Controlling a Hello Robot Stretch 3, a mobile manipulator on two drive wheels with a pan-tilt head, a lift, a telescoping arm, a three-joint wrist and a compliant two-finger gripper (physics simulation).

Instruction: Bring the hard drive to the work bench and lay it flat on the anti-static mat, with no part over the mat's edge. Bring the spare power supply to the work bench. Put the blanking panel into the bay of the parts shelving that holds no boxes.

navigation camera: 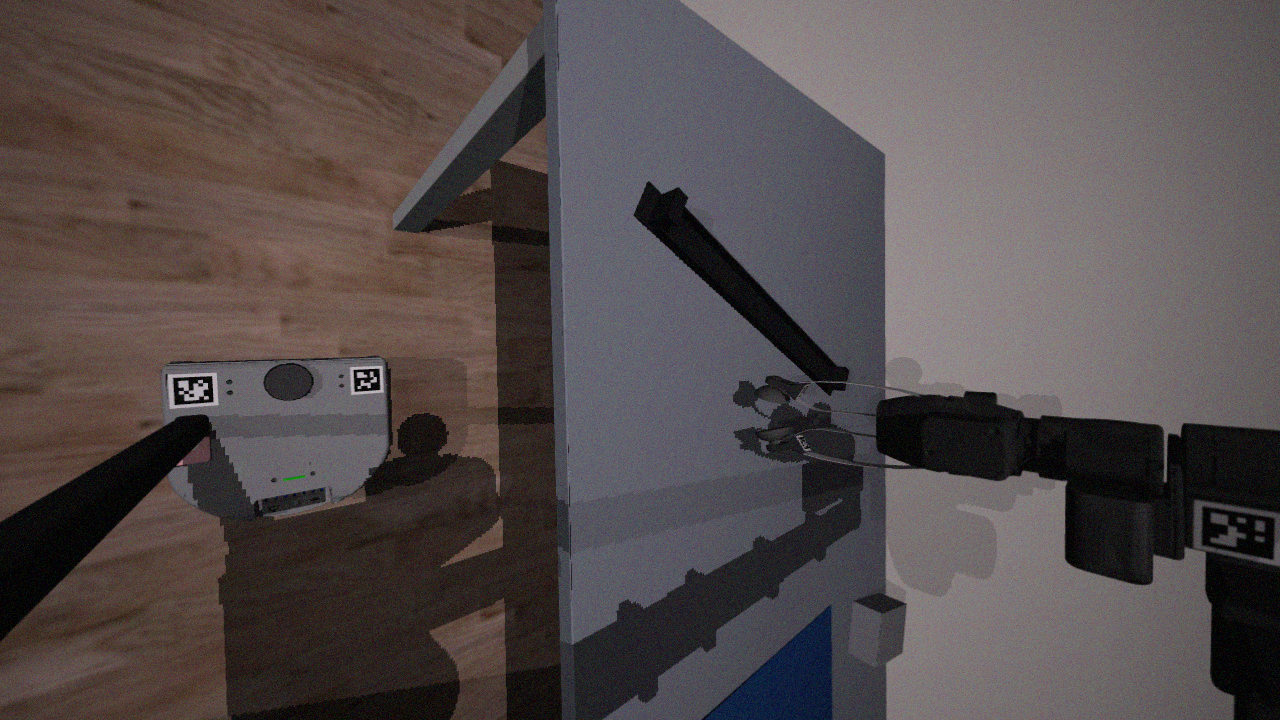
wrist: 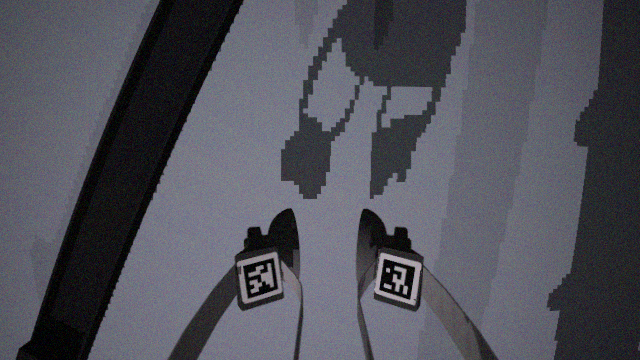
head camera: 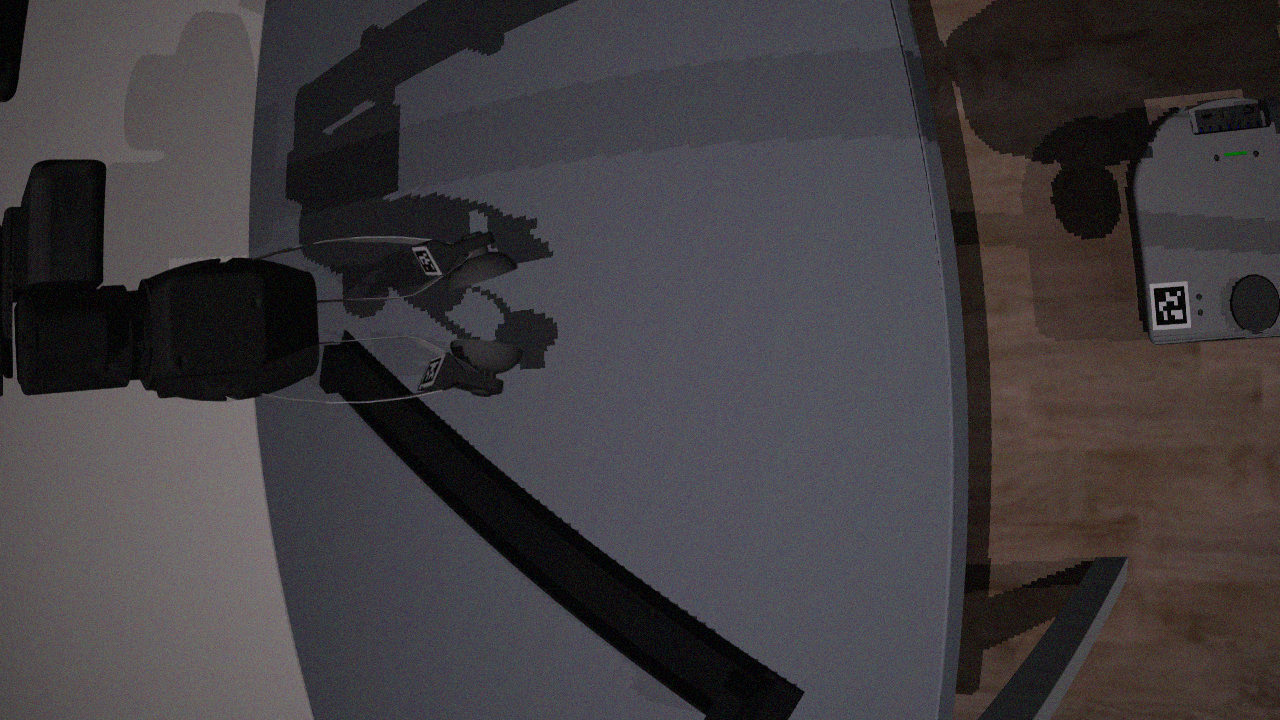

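Observation:
My gripper is open, with nothing between its fingertips. It hangs above the grey work bench, near its wall side. A long black bar with raised ends, by its look the blanking panel, lies slantwise on the bench. In the wrist view it is left of the fingers and apart from them. Part of the blue anti-static mat shows at the bottom of the navigation view. The hard drive, the power supply and the parts shelving do not show.
My wheeled base stands on the wooden floor, beyond the bench's front edge. A slanting grey bench leg sticks out below that edge. A small grey block is at the wall side near the mat. A pale wall runs behind the bench.

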